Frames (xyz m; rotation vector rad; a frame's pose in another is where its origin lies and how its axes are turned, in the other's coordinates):
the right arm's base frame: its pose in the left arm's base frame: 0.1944 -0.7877 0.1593 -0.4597 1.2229 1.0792
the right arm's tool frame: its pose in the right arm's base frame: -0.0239 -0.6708 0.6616 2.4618 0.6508 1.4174
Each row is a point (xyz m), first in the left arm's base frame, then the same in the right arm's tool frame.
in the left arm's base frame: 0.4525 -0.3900 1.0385
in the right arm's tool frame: 0.1989 -0.8783 -0.5556
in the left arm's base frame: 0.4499 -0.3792 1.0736
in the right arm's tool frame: 0.2090 -0.8918 -0.5884
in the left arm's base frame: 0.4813 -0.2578 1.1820
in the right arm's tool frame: 0.3268 -0.8943 -0.7050
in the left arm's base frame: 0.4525 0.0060 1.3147
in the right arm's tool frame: 0.5881 -0.9583 -0.8299
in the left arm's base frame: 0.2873 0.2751 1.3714
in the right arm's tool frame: 0.8608 -1.1271 -0.8394
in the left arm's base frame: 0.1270 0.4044 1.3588
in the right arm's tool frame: 0.9953 -1.2719 -0.7803
